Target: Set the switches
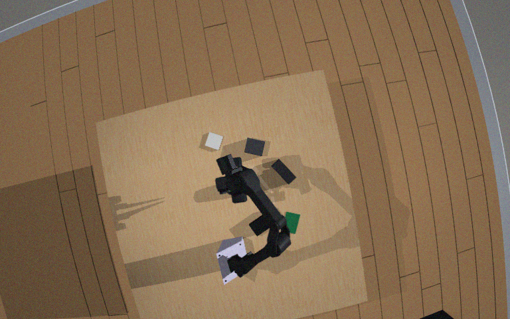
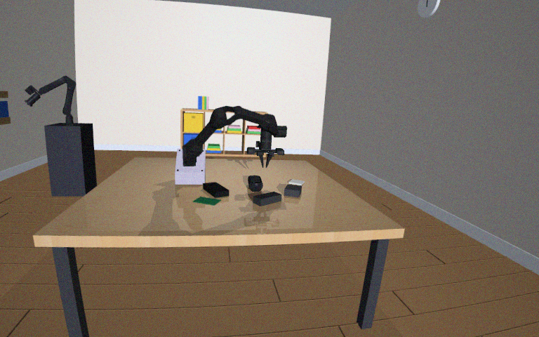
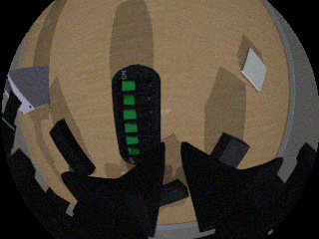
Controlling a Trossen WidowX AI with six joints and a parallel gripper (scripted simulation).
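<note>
The dark grey square block is 130 mm ahead of my gripper tip, 110 mm to the right of it and 90 mm below it. Round my gripper tip: dark grey oblong block (30 mm behind, 220 mm to the right, 90 mm below); then white block (210 mm ahead, 90 mm to the left, 100 mm below); then black block (250 mm behind, 60 mm to the right, 90 mm below).
</note>
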